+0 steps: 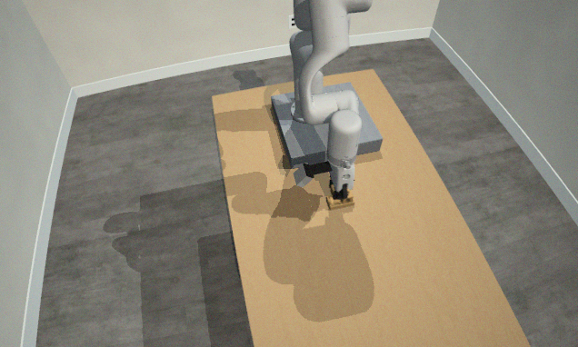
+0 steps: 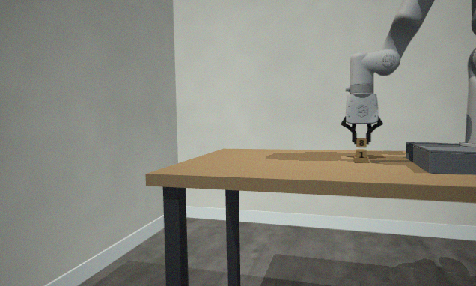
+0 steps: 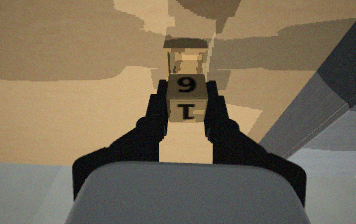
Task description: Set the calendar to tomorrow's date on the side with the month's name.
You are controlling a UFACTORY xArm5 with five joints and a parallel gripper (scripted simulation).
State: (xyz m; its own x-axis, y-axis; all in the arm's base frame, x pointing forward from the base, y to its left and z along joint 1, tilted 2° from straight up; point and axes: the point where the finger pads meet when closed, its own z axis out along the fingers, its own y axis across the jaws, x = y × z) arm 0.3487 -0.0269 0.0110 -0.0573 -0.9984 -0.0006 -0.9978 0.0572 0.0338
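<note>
Right now the wooden cube is 1 cm below my hand. Round my hand: wooden tray (2 cm to the left, 7 cm below).
</note>
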